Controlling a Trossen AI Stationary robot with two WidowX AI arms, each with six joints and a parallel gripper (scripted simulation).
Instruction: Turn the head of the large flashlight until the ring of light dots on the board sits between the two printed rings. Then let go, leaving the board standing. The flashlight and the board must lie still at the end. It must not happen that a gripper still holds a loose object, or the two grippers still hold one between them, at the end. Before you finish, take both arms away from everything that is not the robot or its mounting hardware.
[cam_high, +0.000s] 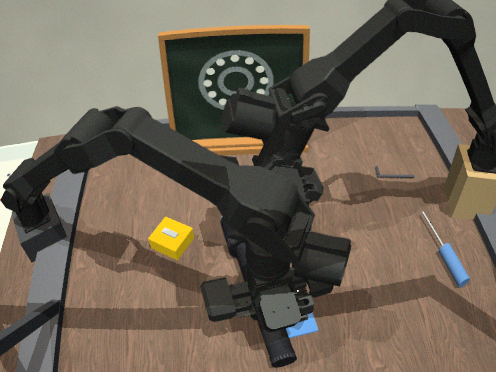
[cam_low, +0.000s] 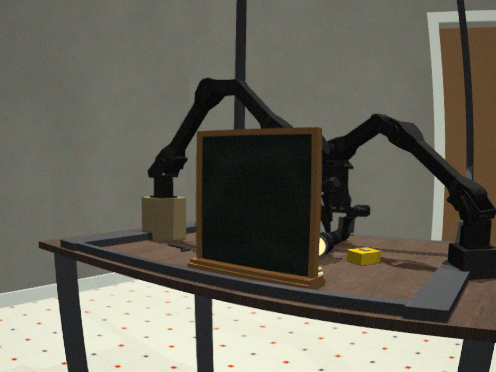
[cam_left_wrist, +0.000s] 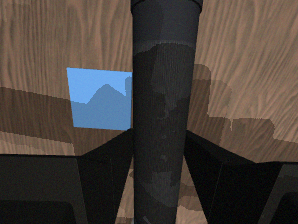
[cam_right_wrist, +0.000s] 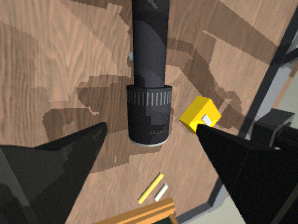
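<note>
Right now the yellow block is 10 mm ahead of my right hand, 150 mm to the left of it and 80 mm below it. Also, from my right hand: blue card 180 mm behind, 50 mm to the right, 100 mm below.
Right now the blue card is 50 mm to the right of my left hand, 50 mm below it and 10 mm behind it. From my left hand the other things lie so: yellow block 180 mm ahead, 160 mm to the left, 30 mm below.
</note>
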